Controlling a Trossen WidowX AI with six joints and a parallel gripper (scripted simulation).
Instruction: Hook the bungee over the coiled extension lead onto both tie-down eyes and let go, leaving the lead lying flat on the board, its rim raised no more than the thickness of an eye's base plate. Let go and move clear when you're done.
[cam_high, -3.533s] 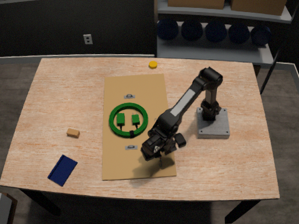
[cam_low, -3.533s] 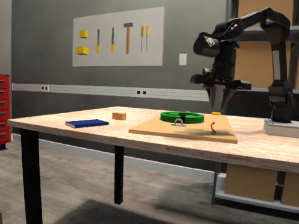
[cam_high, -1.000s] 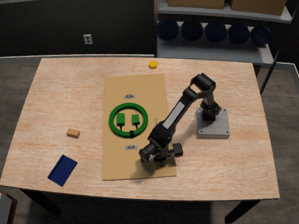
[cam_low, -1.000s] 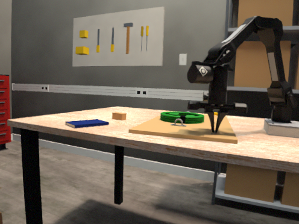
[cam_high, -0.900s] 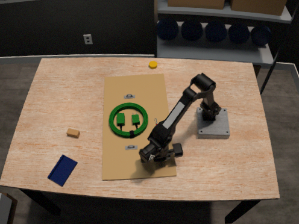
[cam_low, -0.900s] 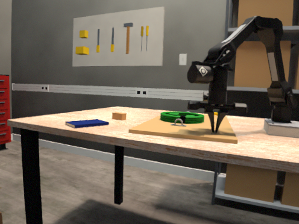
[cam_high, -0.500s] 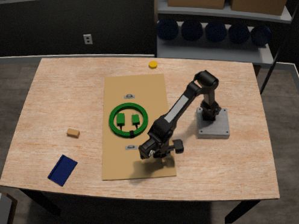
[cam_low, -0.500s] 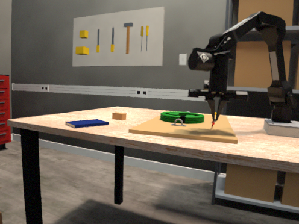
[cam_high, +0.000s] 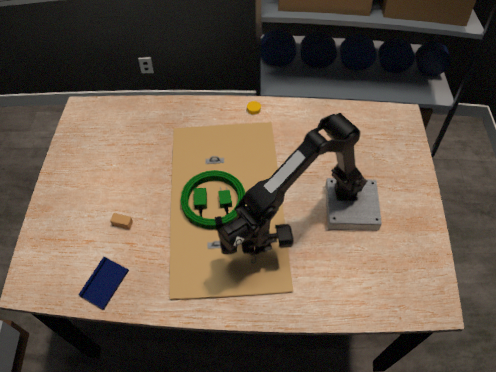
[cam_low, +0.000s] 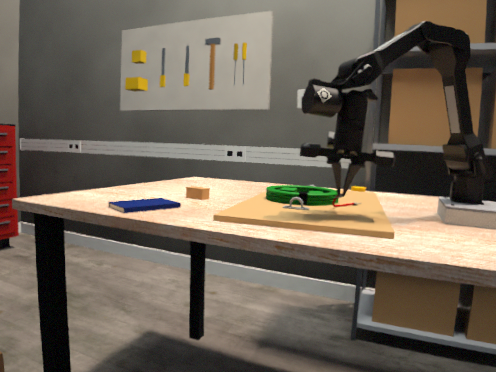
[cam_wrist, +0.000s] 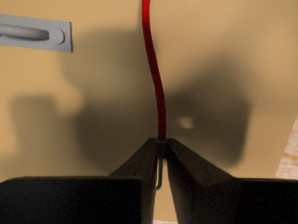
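The coiled extension lead is 190 mm to the right of my hand, 120 mm ahead of it and 60 mm below it. Also, from my hand: tan block: 400 mm ahead, 120 mm to the right, 70 mm below; then yellow disc: 590 mm to the right, 80 mm below; then blue book: 430 mm ahead, 80 mm to the left, 80 mm below.
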